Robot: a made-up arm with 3 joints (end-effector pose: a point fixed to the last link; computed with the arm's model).
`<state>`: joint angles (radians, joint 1 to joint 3).
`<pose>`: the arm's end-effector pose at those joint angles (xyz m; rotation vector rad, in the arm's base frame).
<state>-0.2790 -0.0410 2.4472</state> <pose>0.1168 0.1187 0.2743 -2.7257 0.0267 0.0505</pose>
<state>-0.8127 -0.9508 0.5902</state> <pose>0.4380 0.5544 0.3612 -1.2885 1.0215 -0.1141</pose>
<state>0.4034 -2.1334 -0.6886</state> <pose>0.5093 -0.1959 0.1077 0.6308 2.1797 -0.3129</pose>
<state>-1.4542 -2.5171 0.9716</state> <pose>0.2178 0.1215 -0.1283 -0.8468 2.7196 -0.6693</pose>
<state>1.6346 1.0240 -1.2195</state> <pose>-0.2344 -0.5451 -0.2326 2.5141 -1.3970 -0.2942</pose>
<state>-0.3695 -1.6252 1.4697</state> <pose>0.1692 0.4005 0.3235 -1.3728 1.5537 0.9528</pose>
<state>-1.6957 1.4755 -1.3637</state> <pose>-0.2605 0.4470 0.5132 -0.2693 -0.0609 1.4800</pose>
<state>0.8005 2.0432 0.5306</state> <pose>-0.3045 0.0350 0.4513 0.1686 -1.6104 -1.2642</pose>
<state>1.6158 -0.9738 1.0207</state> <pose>0.3201 -0.4569 0.4636 0.5468 0.2467 0.9560</pose>
